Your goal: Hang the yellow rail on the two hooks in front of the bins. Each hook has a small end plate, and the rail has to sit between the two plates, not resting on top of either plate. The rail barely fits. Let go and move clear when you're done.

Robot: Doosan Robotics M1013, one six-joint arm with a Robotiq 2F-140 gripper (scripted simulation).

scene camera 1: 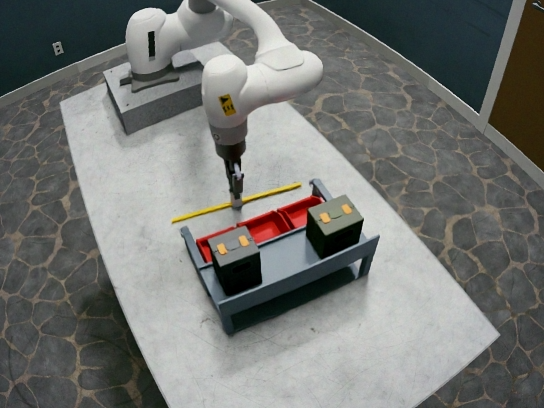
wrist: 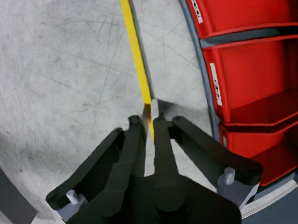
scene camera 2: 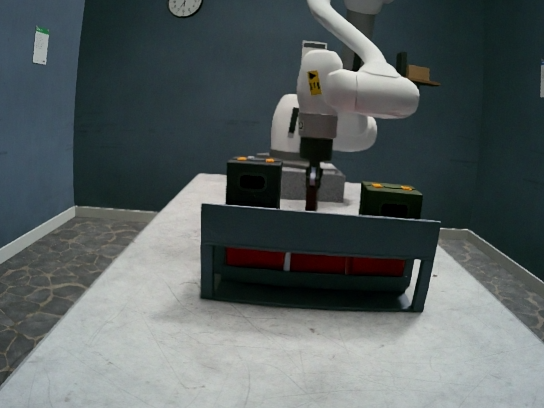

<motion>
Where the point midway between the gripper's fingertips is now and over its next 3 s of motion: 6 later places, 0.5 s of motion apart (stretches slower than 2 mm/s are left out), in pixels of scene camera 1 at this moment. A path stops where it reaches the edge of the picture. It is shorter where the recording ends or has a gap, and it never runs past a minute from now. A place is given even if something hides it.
My gripper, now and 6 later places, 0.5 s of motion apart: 236,203; 239,199; 241,195; 245,190; 245,189; 245,190; 245,190
</motion>
